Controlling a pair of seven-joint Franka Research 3 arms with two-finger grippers.
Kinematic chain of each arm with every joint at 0, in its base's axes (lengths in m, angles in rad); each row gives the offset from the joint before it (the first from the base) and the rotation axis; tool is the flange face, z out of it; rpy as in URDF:
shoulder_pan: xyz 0 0 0.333 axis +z
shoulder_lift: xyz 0 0 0 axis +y
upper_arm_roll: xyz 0 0 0.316 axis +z
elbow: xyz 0.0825 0 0 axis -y
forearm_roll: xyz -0.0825 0 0.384 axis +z
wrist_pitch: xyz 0 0 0 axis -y
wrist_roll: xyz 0.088 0 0 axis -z
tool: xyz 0 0 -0.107 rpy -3.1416 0 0
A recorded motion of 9 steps. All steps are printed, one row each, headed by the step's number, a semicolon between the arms.
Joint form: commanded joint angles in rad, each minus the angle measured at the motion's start. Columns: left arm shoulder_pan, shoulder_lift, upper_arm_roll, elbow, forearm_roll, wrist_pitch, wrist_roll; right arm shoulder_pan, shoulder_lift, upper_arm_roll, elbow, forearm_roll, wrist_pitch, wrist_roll.
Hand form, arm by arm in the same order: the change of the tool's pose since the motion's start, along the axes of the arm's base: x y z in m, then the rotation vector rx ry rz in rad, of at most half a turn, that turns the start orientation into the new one. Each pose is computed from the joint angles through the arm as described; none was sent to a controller.
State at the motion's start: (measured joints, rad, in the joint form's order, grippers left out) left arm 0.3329 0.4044 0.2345 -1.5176 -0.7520 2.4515 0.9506; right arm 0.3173 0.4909 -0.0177 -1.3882 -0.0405 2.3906 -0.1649
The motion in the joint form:
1: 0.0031 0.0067 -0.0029 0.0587 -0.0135 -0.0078 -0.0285; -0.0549 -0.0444 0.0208 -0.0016 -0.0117 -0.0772 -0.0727
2: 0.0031 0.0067 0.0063 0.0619 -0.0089 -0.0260 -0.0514; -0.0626 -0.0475 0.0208 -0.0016 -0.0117 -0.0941 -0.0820
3: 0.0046 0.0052 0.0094 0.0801 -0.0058 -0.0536 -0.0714; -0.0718 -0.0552 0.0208 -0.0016 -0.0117 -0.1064 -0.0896
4: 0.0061 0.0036 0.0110 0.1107 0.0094 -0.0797 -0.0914; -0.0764 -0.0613 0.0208 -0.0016 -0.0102 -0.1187 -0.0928
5: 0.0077 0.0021 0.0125 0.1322 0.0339 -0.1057 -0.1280; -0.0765 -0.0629 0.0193 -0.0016 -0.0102 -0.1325 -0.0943
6: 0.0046 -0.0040 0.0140 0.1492 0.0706 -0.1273 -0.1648; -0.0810 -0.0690 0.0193 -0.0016 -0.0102 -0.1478 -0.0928
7: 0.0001 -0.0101 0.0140 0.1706 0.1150 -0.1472 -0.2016; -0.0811 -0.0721 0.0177 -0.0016 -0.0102 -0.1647 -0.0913
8: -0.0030 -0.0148 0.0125 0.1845 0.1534 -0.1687 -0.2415; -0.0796 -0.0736 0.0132 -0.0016 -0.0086 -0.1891 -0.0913
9: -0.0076 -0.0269 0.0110 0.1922 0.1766 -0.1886 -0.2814; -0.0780 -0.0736 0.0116 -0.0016 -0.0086 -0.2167 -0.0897
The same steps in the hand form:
1: 0.0067 0.0003 0.0248 -0.0080 -0.0462 0.0151; -0.0028 -0.0310 0.0219 -0.0459 0.0251 0.0272
2: 0.0045 0.0033 0.0251 -0.0255 -0.0346 0.0278; -0.0028 -0.0370 0.0220 -0.0537 0.0378 0.0272
3: 0.0047 0.0031 0.0330 -0.0417 -0.0330 0.0277; -0.0031 -0.0440 0.0261 -0.0583 0.0417 0.0242
4: 0.0060 0.0021 0.0473 -0.0411 -0.0361 0.0228; -0.0040 -0.0478 0.0290 -0.0598 0.0479 0.0216
5: 0.0062 0.0012 0.0568 -0.0486 -0.0254 0.0297; -0.0048 -0.0490 0.0284 -0.0640 0.0595 0.0211
6: 0.0064 -0.0024 0.0674 -0.0440 -0.0109 0.0339; -0.0060 -0.0528 0.0309 -0.0655 0.0687 0.0147
7: 0.0074 -0.0074 0.0803 -0.0298 0.0029 0.0364; -0.0073 -0.0542 0.0310 -0.0687 0.0821 0.0113
8: 0.0080 -0.0120 0.0879 -0.0275 0.0223 0.0441; -0.0087 -0.0563 0.0291 -0.0743 0.1044 0.0076
9: 0.0070 -0.0180 0.0978 -0.0374 0.0310 0.0550; -0.0105 -0.0567 0.0258 -0.0807 0.1312 0.0055

